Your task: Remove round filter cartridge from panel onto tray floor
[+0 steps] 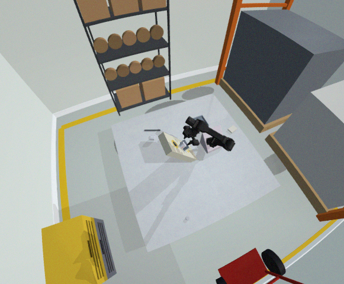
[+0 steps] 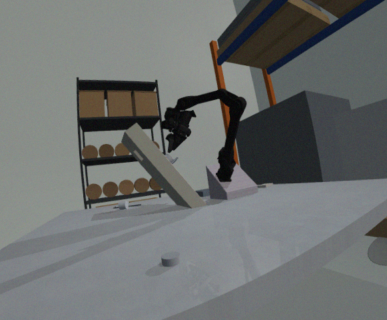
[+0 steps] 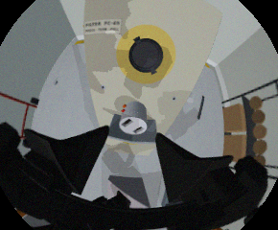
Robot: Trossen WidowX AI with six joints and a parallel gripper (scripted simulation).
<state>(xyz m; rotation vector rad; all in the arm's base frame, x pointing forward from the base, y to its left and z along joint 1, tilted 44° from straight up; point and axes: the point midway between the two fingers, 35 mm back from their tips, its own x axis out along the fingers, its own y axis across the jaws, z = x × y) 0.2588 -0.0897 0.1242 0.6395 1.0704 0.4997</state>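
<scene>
Right now the round filter cartridge is 40 mm below my gripper tip and 20 mm ahead of it. The rest, counted from my gripper tip: white pad 610 mm behind, 250 mm below, 130 mm to the right; then tray 310 mm to the right, 290 mm behind, 240 mm below.
</scene>
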